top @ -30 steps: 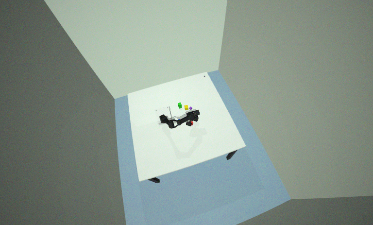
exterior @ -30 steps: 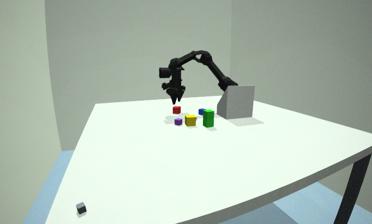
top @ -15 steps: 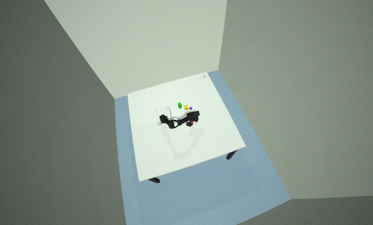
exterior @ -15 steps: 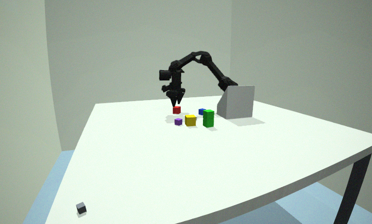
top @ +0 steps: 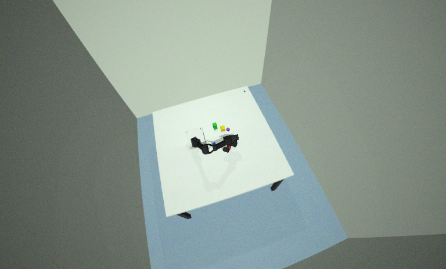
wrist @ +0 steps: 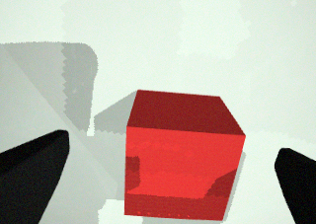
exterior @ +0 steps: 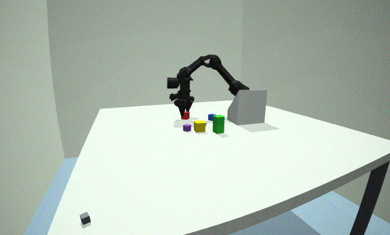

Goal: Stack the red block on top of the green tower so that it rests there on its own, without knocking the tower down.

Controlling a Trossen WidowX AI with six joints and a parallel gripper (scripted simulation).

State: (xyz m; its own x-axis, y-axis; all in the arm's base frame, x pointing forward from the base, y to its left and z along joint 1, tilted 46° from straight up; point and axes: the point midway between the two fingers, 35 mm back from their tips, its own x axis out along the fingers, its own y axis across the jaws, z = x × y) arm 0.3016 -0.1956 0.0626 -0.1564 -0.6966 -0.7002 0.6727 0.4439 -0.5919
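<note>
The red block lies right at my gripper tip. From my gripper tip the other things lie so: small purple block: 220 mm to the left, 80 mm ahead, 10 mm below; yellow block: 240 mm to the left, 30 mm ahead; blue block: 130 mm behind, 100 mm to the left, 10 mm below.
</note>
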